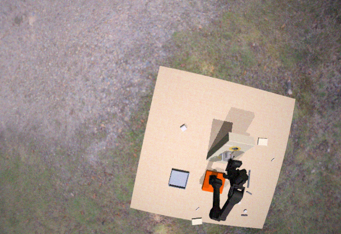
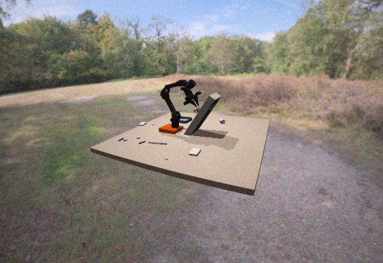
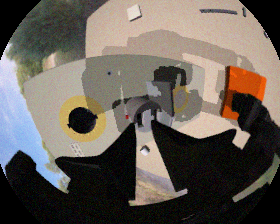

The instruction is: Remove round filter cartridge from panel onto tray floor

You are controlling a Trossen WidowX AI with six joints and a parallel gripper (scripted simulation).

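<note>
Now: gripper tip 10 mm short of the round filter cartridge and 30 mm above it. From my gripper tip the other things lie so: grey-blue square tray (260 mm behind, 340 mm to the left, 240 mm below).
</note>
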